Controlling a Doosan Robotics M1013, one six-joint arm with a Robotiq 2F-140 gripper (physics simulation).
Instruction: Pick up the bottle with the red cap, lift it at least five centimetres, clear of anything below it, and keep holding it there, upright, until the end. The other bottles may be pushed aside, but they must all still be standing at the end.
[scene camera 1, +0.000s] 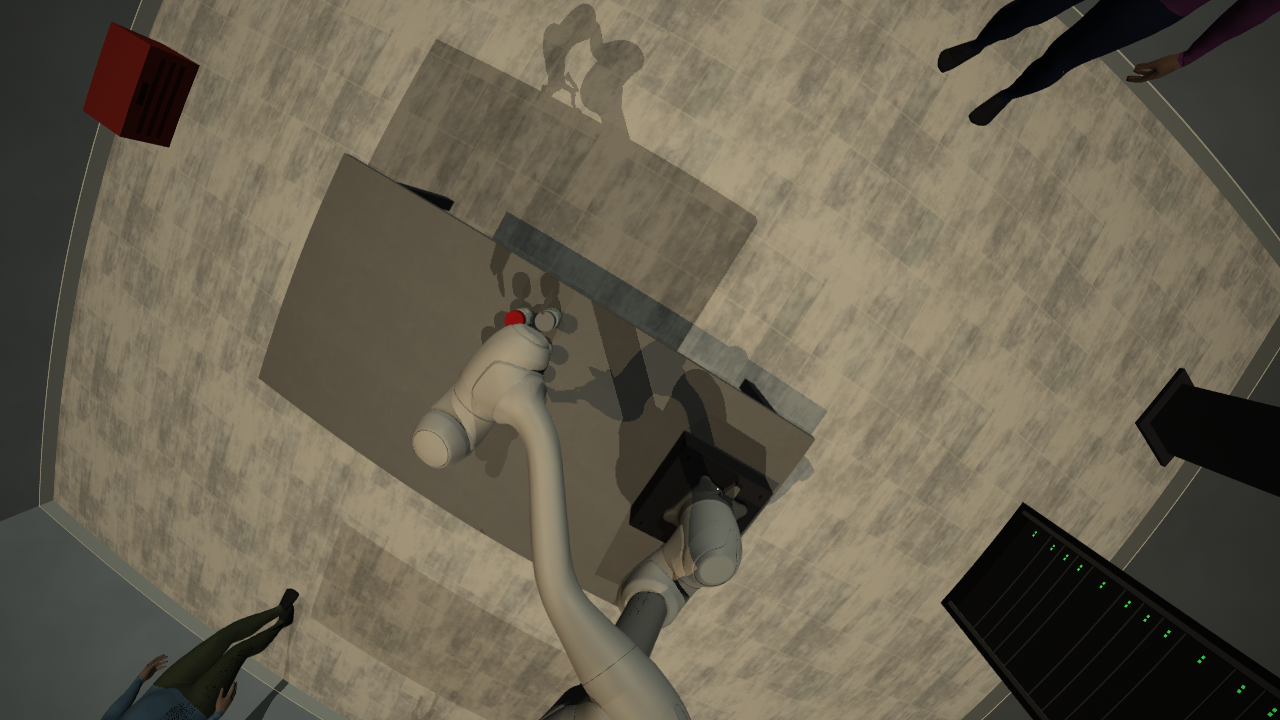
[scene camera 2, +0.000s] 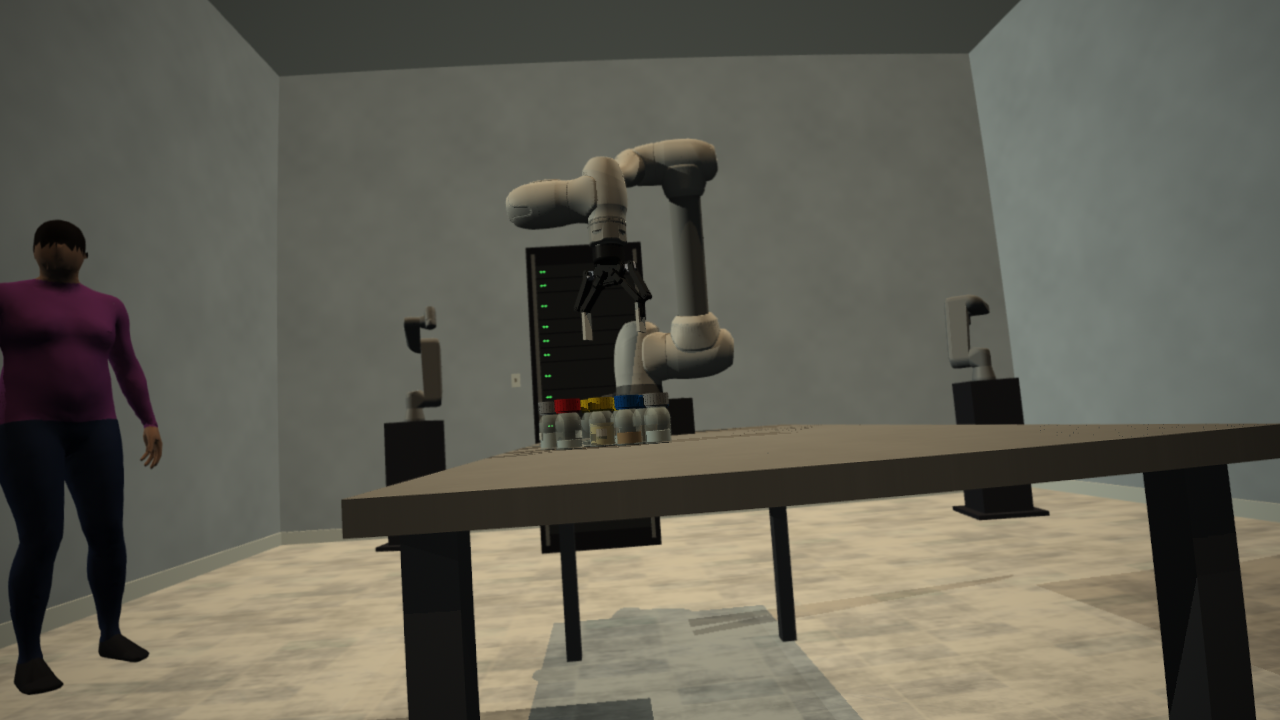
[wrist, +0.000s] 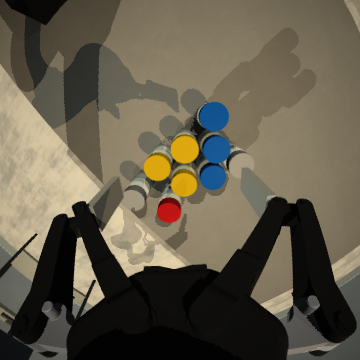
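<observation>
The bottle with the red cap stands upright on the table at one edge of a tight cluster. Three yellow-capped bottles, one of them nearest the red cap, and three blue-capped bottles, the nearest one among them, stand beside it. A grey-capped bottle stands on one side of the red one; another grey-capped bottle stands at the cluster's far side. My gripper is open and empty, pointing down, well above the caps. The arm hides it in scene camera 1.
The table carries the bottles. A black box-shaped base and a second arm are at its right end in scene camera 1. A server rack stands behind the robot. A person stands at the left.
</observation>
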